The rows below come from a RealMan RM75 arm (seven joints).
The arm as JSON. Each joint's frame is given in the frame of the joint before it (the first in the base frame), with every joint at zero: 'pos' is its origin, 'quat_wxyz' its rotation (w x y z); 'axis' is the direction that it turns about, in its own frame. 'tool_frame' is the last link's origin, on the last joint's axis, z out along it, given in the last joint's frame.
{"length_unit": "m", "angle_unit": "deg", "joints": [
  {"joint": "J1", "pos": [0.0, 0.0, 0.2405], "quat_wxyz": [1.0, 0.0, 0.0, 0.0], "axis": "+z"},
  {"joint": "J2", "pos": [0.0, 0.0, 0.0], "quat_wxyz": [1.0, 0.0, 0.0, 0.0], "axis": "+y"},
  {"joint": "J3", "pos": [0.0, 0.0, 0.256], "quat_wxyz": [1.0, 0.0, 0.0, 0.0], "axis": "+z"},
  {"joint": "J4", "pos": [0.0, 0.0, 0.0], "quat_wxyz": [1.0, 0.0, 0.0, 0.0], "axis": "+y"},
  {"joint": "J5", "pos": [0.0, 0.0, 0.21], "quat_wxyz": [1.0, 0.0, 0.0, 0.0], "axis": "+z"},
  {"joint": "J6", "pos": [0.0, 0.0, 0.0], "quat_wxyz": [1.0, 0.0, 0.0, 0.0], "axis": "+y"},
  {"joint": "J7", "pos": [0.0, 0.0, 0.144], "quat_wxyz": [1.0, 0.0, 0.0, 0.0], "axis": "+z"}
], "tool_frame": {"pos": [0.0, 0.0, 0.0], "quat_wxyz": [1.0, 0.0, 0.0, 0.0]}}
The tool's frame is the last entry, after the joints.
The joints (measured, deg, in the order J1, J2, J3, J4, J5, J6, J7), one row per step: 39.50 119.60 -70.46 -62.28 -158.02 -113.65 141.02; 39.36 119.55 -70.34 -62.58 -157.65 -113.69 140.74; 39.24 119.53 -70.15 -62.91 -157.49 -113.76 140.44; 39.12 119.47 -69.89 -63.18 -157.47 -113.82 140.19; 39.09 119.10 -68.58 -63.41 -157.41 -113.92 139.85; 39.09 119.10 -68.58 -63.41 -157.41 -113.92 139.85; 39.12 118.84 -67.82 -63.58 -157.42 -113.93 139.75; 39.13 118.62 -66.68 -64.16 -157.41 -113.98 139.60; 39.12 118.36 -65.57 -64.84 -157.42 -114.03 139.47; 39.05 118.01 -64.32 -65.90 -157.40 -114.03 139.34; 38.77 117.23 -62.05 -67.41 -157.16 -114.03 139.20; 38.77 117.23 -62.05 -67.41 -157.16 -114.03 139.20; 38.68 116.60 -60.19 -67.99 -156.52 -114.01 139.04; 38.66 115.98 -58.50 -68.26 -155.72 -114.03 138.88; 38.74 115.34 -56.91 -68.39 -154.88 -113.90 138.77; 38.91 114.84 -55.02 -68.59 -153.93 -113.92 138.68; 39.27 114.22 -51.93 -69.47 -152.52 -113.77 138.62
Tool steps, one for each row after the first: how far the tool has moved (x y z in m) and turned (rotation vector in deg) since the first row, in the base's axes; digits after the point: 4 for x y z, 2 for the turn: -0.0005 0.0001 0.0005 0.06 0.49 0.25; -0.0008 0.0002 0.0013 0.16 0.84 0.51; -0.0006 0.0004 0.0025 0.34 1.04 0.65; 0.0005 0.0024 0.0071 1.33 1.63 0.40; 0.0005 0.0024 0.0071 1.33 1.63 0.40; 0.0011 0.0040 0.0102 2.05 1.86 0.28; 0.0009 0.0063 0.0143 3.19 2.36 0.32; 0.0007 0.0086 0.0189 4.41 2.77 0.42; 0.0003 0.0117 0.0251 6.04 3.19 0.74; 0.0014 0.0161 0.0365 8.93 3.96 0.80; 0.0014 0.0161 0.0365 8.93 3.96 0.80; 0.0022 0.0190 0.0442 10.87 5.05 0.60; 0.0028 0.0215 0.0510 12.47 6.23 0.33; 0.0031 0.0244 0.0574 14.10 7.39 0.18; 0.0023 0.0272 0.0637 15.77 8.92 -0.01; -0.0008 0.0327 0.0742 18.93 11.34 0.24
